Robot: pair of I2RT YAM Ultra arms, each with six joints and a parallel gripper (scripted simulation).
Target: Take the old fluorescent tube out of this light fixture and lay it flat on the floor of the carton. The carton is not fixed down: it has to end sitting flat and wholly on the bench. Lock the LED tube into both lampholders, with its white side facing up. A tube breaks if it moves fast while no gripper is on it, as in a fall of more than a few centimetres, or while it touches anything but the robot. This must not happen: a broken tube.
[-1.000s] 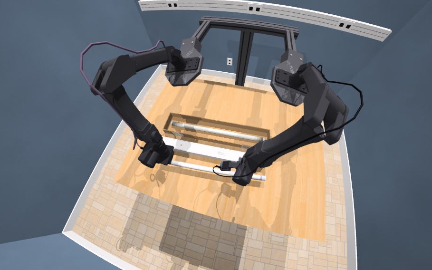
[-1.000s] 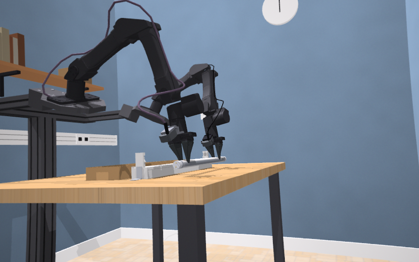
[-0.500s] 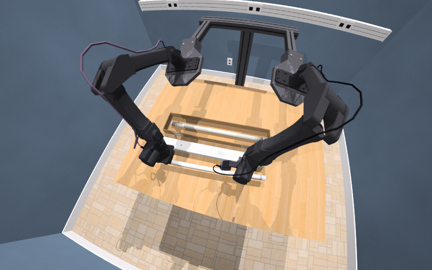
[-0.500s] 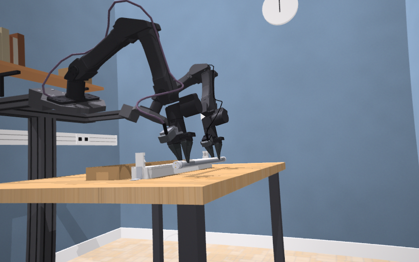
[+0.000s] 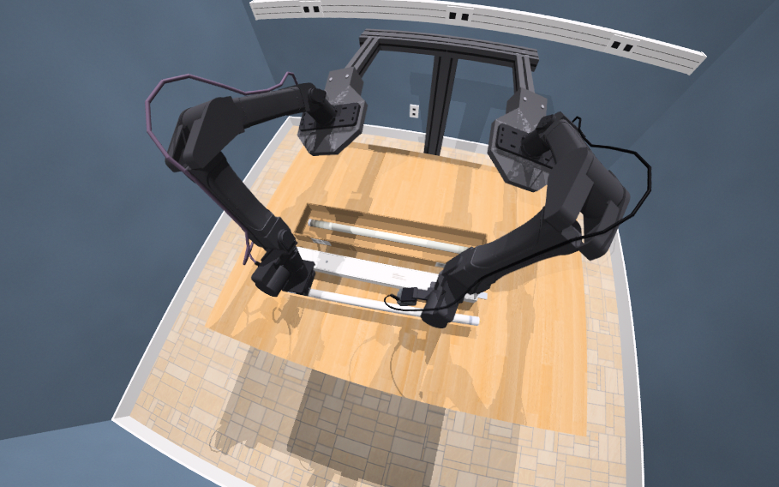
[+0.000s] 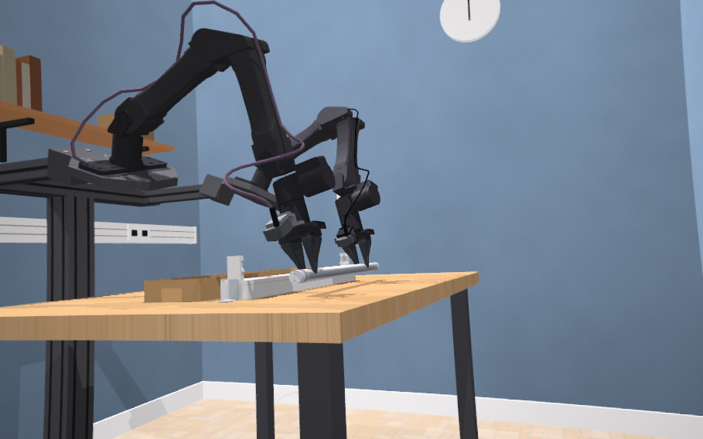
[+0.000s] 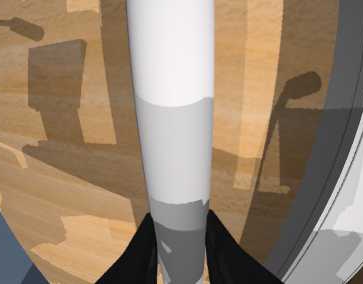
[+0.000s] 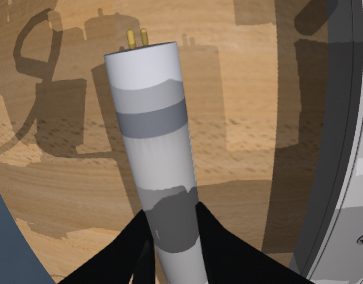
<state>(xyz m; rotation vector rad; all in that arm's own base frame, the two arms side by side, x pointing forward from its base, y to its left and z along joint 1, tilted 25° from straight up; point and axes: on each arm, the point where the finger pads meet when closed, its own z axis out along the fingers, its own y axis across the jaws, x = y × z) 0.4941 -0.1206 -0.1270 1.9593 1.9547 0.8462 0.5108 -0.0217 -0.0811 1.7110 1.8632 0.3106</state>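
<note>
Right now my left hand is 10 mm short of the LED tube, 170 mm to the left of it and 10 mm above it. The rest, counted from my left hand: light fixture 90 mm behind, 190 mm to the right, 10 mm above; then brown carton 220 mm behind, 190 mm to the right, 20 mm below; then old fluorescent tube 230 mm behind, 190 mm to the right, 30 mm below.
</note>
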